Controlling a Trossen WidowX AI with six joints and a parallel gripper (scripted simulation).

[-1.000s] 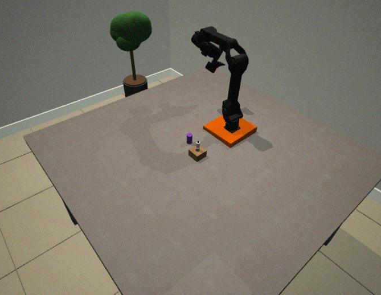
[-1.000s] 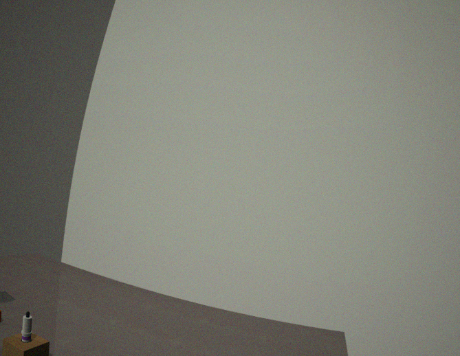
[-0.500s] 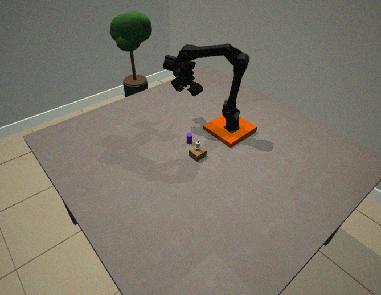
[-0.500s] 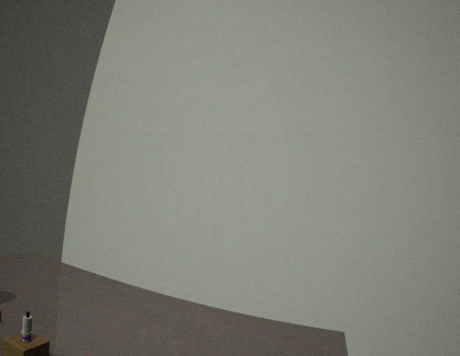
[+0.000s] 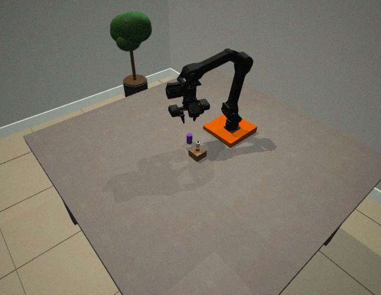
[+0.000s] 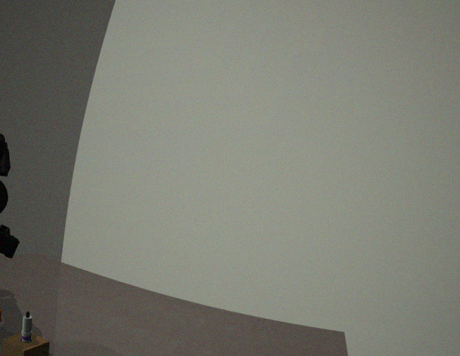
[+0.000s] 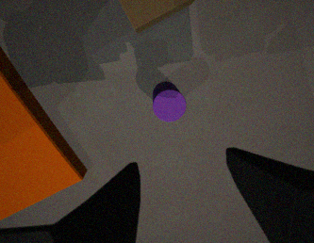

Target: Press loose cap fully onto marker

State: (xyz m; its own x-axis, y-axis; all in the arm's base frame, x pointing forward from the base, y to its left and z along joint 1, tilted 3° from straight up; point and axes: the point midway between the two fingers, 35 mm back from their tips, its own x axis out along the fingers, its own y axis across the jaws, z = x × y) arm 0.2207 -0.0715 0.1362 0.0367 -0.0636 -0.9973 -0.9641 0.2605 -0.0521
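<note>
Right now my gripper tip is 90 mm above the purple cap and 10 mm to the right of it. Round my gripper tip: white marker: 120 mm to the left, 50 mm below, 30 mm ahead.
</note>
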